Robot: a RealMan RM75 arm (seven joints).
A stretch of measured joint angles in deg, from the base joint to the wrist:
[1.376 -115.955 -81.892 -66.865 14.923 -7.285 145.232]
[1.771 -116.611 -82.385 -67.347 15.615 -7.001 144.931]
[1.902 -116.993 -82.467 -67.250 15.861 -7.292 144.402]
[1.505 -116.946 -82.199 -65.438 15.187 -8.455 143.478]
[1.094 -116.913 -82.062 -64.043 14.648 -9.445 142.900]
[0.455 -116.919 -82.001 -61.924 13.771 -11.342 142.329]
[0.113 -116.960 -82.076 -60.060 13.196 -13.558 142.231]
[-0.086 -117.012 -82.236 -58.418 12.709 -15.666 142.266]
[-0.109 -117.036 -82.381 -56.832 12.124 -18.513 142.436]
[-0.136 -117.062 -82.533 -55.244 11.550 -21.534 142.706]
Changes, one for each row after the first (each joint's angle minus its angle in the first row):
[0.395 -0.656 -0.493 -0.482 0.692 0.284 -0.301]
[0.526 -1.038 -0.575 -0.385 0.938 -0.007 -0.830]
[0.129 -0.991 -0.307 1.427 0.264 -1.170 -1.754]
[-0.282 -0.958 -0.170 2.822 -0.275 -2.160 -2.332]
[-0.921 -0.964 -0.109 4.941 -1.152 -4.057 -2.903]
[-1.263 -1.005 -0.184 6.805 -1.727 -6.273 -3.001]
[-1.462 -1.057 -0.344 8.447 -2.214 -8.381 -2.966]
[-1.485 -1.081 -0.489 10.033 -2.799 -11.228 -2.796]
[-1.512 -1.107 -0.641 11.621 -3.373 -14.249 -2.526]

